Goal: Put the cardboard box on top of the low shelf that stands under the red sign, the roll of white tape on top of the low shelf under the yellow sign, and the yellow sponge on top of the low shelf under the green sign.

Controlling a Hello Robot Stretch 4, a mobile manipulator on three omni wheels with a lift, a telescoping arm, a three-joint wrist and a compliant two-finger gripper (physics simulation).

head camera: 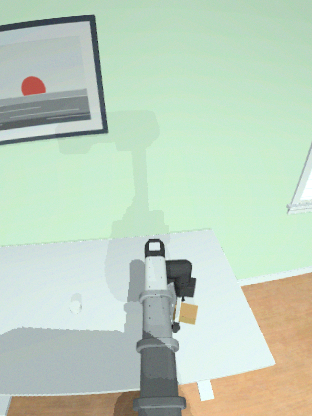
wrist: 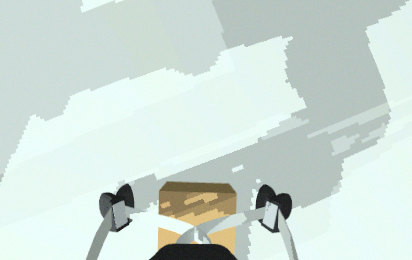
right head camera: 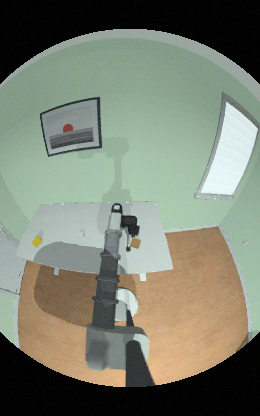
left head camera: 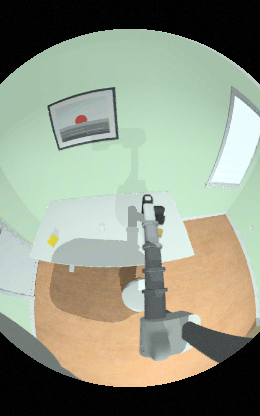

I see my gripper, a cardboard box and a framed picture with a red sun.
